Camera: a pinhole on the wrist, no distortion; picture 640 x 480 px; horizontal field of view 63.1 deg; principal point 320.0 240.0 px. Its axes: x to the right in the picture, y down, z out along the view. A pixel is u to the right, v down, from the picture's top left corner.
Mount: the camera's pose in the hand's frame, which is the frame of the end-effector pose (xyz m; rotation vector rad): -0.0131 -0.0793 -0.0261 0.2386 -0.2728 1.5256
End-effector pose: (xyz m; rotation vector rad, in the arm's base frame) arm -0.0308 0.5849 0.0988 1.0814 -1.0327 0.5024
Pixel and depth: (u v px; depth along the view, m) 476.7 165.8 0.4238
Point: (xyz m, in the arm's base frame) -0.1194 0.1651 0.1270
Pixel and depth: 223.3 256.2 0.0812
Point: 0.0329 0.4955 0.0305
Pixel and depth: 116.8 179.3 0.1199
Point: 0.0611 0.4513 0.0254
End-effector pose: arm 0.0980 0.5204 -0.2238 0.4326 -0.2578 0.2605
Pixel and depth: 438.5 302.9 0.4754
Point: -0.0252 0.1906 0.1053
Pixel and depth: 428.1 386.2 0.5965
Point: -0.1466 0.0988 0.1672
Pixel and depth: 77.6 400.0 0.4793
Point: -0.0035 -0.0552 -0.1330
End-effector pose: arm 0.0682 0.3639 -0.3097 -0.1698 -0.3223 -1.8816
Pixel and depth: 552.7 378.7 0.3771
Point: 0.0557 0.5995 0.0173
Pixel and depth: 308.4 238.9 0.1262
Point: -0.0459 0.4436 -0.2430
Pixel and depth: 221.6 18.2 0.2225
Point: -0.1462 0.4073 -0.1516
